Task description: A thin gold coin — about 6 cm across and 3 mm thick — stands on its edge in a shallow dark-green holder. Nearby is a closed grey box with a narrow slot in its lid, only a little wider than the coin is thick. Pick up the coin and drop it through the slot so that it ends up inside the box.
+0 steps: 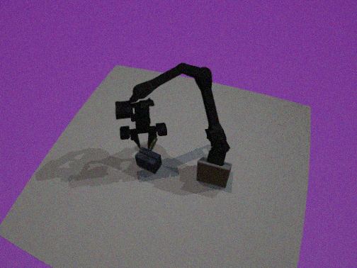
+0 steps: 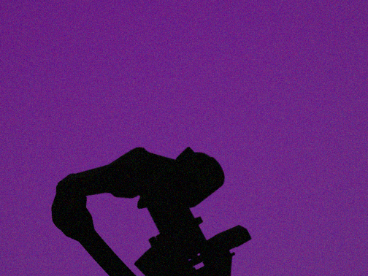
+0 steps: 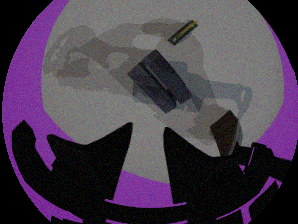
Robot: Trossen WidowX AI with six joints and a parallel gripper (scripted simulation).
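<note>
The gold coin lies 130 mm to the right of my gripper tip, 120 mm below it and 40 mm ahead of it.
</note>
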